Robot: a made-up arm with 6 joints. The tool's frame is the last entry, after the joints.
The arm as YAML. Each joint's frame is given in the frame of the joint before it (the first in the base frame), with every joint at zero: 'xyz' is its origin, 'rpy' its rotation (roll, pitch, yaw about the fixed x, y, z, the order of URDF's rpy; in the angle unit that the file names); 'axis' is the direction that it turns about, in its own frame. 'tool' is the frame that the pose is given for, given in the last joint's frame.
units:
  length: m
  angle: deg
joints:
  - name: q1
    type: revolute
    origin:
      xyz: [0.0, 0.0, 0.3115]
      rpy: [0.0, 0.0, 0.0]
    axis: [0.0, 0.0, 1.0]
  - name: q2
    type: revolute
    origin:
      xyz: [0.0, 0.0, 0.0]
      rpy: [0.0, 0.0, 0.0]
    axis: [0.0, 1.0, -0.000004]
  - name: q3
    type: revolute
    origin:
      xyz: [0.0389, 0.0, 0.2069]
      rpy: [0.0, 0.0, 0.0]
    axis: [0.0, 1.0, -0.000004]
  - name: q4
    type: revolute
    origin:
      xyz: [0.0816, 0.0, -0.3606]
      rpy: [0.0, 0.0, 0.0]
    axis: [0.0, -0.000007, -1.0]
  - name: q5
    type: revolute
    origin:
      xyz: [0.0, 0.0, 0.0]
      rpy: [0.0, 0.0, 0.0]
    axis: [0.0, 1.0, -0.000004]
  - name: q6
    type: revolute
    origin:
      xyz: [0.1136, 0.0, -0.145]
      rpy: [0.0, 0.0, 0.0]
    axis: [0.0, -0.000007, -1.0]
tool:
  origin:
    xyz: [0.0, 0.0, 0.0]
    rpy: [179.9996, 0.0, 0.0]
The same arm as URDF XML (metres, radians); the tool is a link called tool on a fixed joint. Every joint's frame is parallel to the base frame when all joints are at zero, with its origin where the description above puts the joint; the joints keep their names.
<robot name="arm">
  <link name="base"/>
  <link name="link1"/>
  <link name="link2"/>
  <link name="link3"/>
  <link name="link4"/>
  <link name="link5"/>
  <link name="link6"/>
  <link name="tool"/>
  <joint name="q1" type="continuous">
    <parent link="base"/>
    <child link="link1"/>
    <origin xyz="0.0000 0.0000 0.3115" rpy="0.0000 0.0000 0.0000"/>
    <axis xyz="0 0 1"/>
  </joint>
  <joint name="q2" type="continuous">
    <parent link="link1"/>
    <child link="link2"/>
    <origin xyz="0.0000 0.0000 0.0000" rpy="0.0000 0.0000 0.0000"/>
    <axis xyz="0 1 0"/>
  </joint>
  <joint name="q3" type="continuous">
    <parent link="link2"/>
    <child link="link3"/>
    <origin xyz="0.0389 0.0000 0.2069" rpy="0.0000 0.0000 0.0000"/>
    <axis xyz="0 1 0"/>
  </joint>
  <joint name="q4" type="continuous">
    <parent link="link3"/>
    <child link="link4"/>
    <origin xyz="0.0816 0.0000 -0.3606" rpy="0.0000 0.0000 0.0000"/>
    <axis xyz="0 0 -1"/>
  </joint>
  <joint name="q5" type="continuous">
    <parent link="link4"/>
    <child link="link5"/>
    <origin xyz="0.0000 0.0000 0.0000" rpy="0.0000 0.0000 0.0000"/>
    <axis xyz="0 1 0"/>
  </joint>
  <joint name="q6" type="continuous">
    <parent link="link5"/>
    <child link="link6"/>
    <origin xyz="0.1136 0.0000 -0.1450" rpy="0.0000 0.0000 0.0000"/>
    <axis xyz="0 0 -1"/>
  </joint>
  <joint name="tool_joint" type="fixed">
    <parent link="link6"/>
    <child link="tool"/>
    <origin xyz="0.0000 0.0000 0.0000" rpy="3.1416 0.0000 0.0000"/>
  </joint>
</robot>

